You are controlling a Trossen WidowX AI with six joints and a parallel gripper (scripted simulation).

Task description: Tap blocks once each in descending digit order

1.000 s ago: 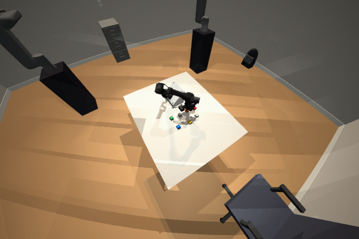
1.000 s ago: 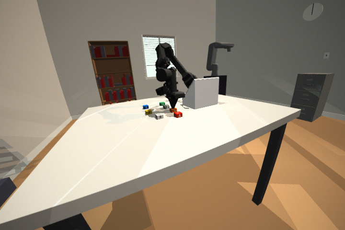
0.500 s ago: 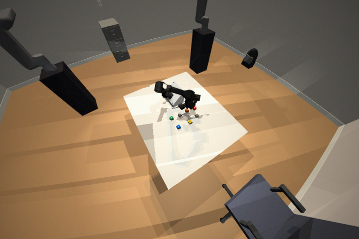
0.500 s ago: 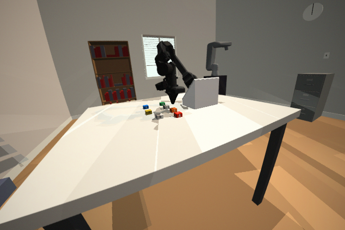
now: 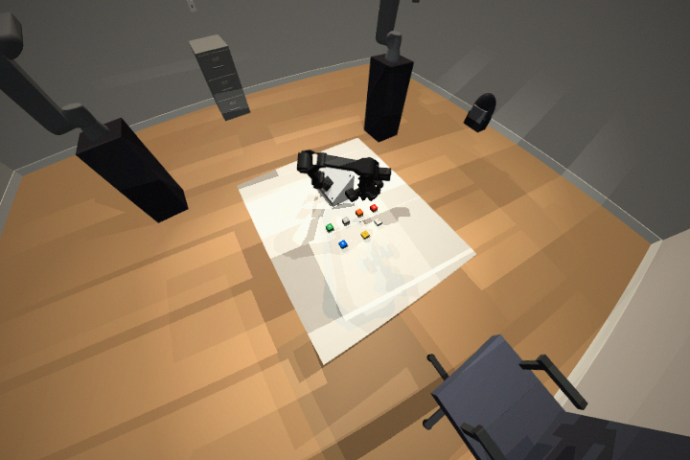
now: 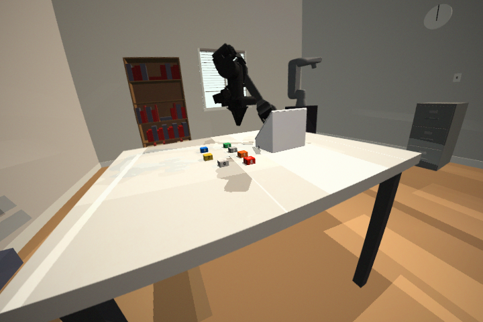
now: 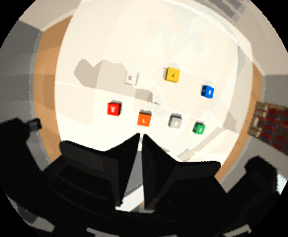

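Now: gripper tip 90 mm short of the white block, 50 mm to the right of it and 120 mm above it. Round my gripper tip: orange block 10 mm behind, 120 mm below; red block 80 mm to the left, 120 mm below; grey block 10 mm behind, 100 mm to the right, 120 mm below.
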